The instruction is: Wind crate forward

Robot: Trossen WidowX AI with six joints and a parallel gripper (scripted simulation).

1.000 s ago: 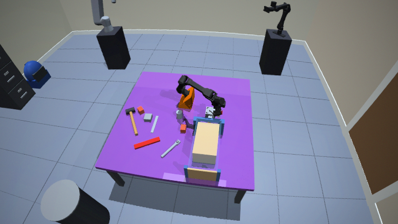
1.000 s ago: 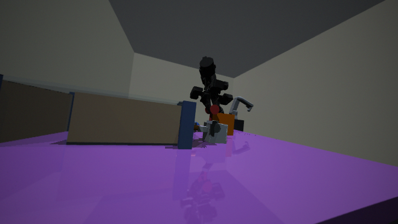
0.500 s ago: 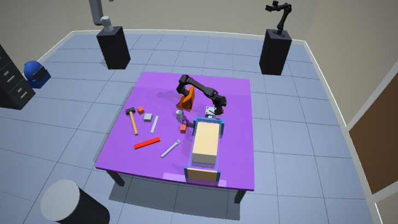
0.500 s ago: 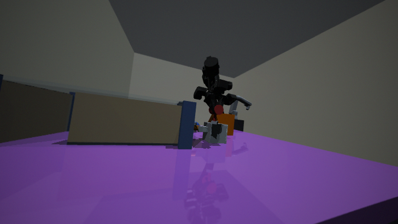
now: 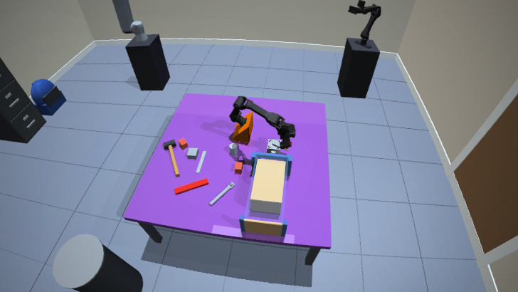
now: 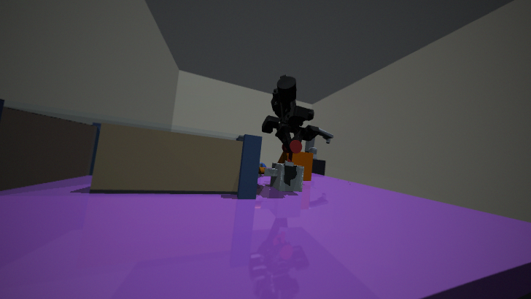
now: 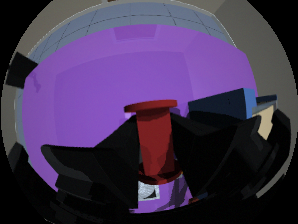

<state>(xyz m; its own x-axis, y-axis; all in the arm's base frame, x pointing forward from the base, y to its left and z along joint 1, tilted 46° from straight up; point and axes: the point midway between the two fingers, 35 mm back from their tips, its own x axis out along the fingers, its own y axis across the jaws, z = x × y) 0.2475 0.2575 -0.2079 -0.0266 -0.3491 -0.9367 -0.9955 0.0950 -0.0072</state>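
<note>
Now: gripper tip 2 cm past the winch handle, 5 cm to the left of it and 3 cm above it. The rest, counted from my gripper tip: grey bar 7 cm ahead, 62 cm to the right, 13 cm below; then grey winch 6 cm behind, 11 cm to the right, 10 cm below; then red knob 2 cm to the right.
</note>
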